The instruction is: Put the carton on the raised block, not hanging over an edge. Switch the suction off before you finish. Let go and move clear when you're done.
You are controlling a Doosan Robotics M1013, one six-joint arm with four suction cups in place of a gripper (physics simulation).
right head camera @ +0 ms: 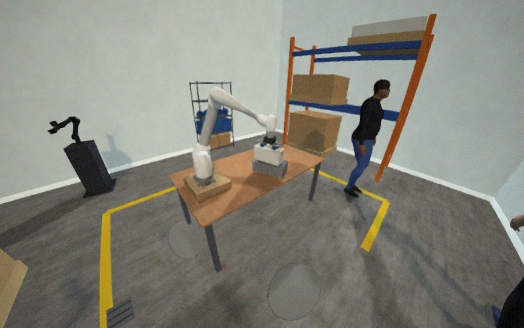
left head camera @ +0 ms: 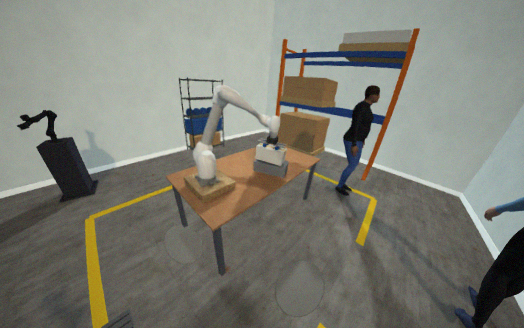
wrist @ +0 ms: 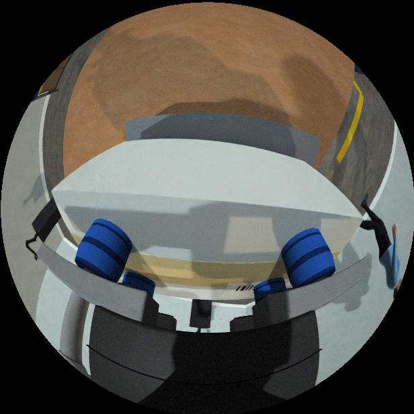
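Pixels of known places: end effector, tool point: (right head camera: 269, 147) (left head camera: 271, 147); arm's base, origin of the base link: (right head camera: 204, 178) (left head camera: 207, 179).
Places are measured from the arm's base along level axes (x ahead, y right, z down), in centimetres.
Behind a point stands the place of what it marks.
Note:
The white carton (left head camera: 270, 155) {y 12.5, x 65.2, z -15.0 cm} (right head camera: 268, 155) {y 13.3, x 65.5, z -15.2 cm} (wrist: 200, 170) is upright over the grey raised block (left head camera: 270, 168) {y 14.3, x 65.6, z 0.0 cm} (right head camera: 269, 168) {y 15.3, x 66.2, z -0.4 cm} (wrist: 220, 125). Its underside is at the block's top; whether a thin gap remains cannot be told. In the wrist view a strip of block shows past the carton's far side; the near side is hidden. My suction gripper (left head camera: 271, 146) {y 6.3, x 70.9, z -20.4 cm} (right head camera: 269, 145) {y 6.3, x 70.9, z -20.4 cm} (wrist: 205, 270) is over the carton, with its blue cups against the top and the carton held on them.
The block stands on the brown table (left head camera: 240, 187) {y 17.4, x 25.4, z 8.0 cm} (right head camera: 240, 187) {y 20.1, x 28.6, z 8.0 cm}, toward its far end. The arm's base stands on a wooden plinth (left head camera: 212, 192) {y 18.8, x -3.0, z 1.5 cm} (right head camera: 210, 191) {y 18.4, x 0.1, z 3.1 cm}. A person (left head camera: 359, 125) (right head camera: 369, 122) stands beyond the table beside the orange rack (left head camera: 392, 105) (right head camera: 407, 105).

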